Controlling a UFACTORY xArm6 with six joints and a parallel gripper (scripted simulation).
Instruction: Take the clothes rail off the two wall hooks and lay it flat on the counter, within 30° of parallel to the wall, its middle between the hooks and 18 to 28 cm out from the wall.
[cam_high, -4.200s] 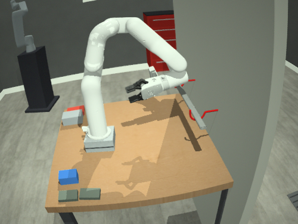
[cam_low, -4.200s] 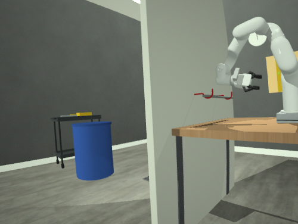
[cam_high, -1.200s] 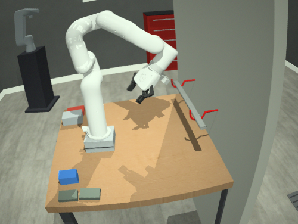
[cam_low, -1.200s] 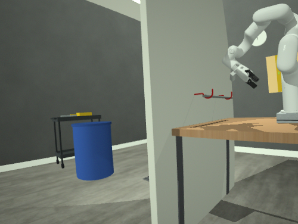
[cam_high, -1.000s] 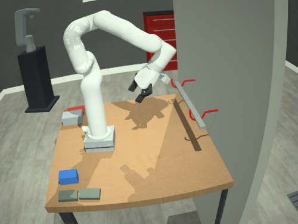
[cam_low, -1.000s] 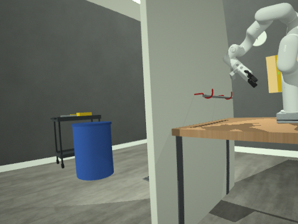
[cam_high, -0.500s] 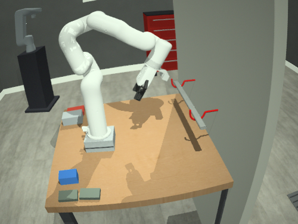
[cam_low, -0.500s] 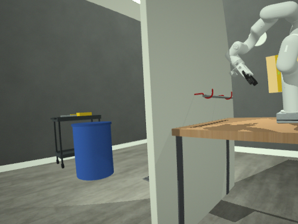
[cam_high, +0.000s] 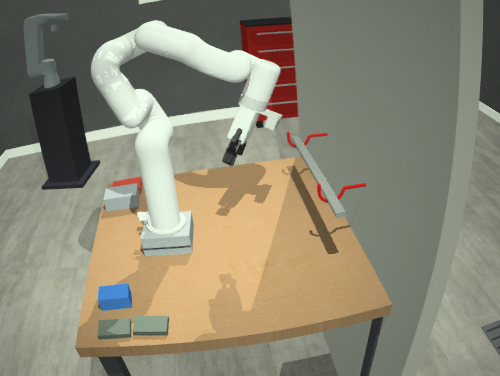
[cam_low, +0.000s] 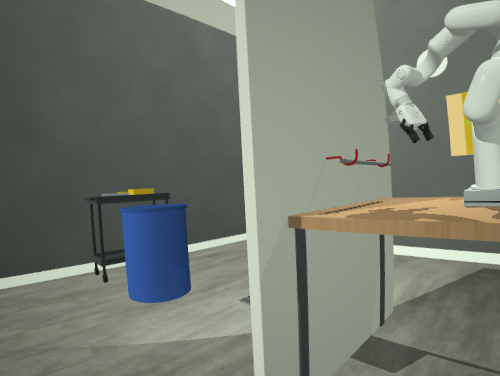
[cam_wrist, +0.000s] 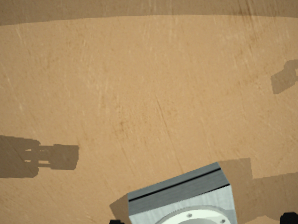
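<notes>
The clothes rail lies 23 cm ahead of my hand, 8 cm below it and 4 cm to the left of it. Also, from my hand: wall (35 cm ahead, 17 cm above, 9 cm to the left); grey block (46 cm behind, 23 cm below, 20 cm to the left); blue block (33 cm to the right, 32 cm behind, 24 cm below).
</notes>
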